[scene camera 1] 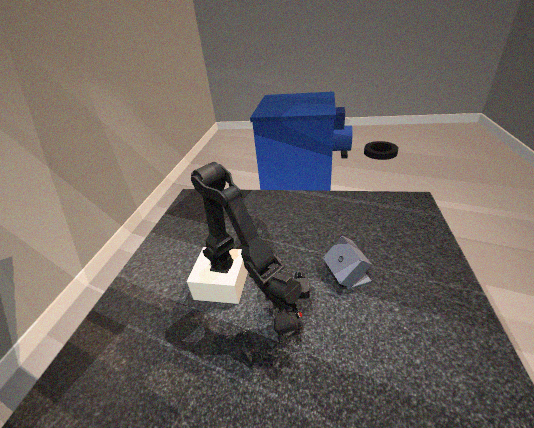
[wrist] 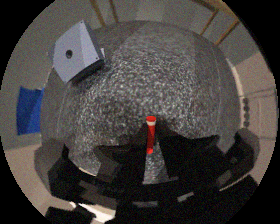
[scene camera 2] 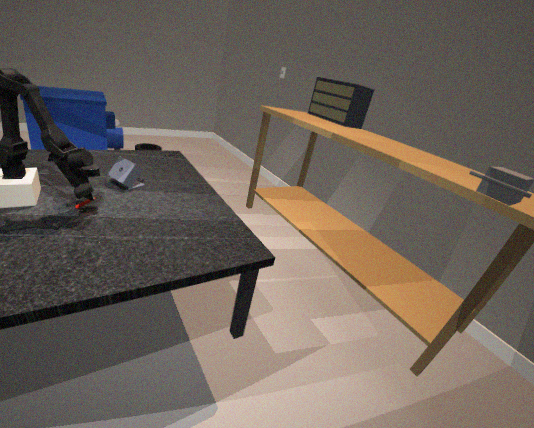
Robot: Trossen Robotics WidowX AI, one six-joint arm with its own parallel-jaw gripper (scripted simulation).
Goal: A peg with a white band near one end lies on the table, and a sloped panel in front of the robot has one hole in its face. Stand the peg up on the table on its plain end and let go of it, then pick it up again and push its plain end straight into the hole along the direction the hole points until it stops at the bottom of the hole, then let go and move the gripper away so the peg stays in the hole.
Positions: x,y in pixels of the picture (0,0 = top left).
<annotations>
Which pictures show my gripper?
Scene camera 1, the wrist view and scene camera 2: all of them.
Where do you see a grey sloped panel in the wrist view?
80,39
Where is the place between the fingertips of my gripper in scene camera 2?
92,199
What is my gripper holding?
A red peg.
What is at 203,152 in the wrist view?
My gripper.
</annotations>
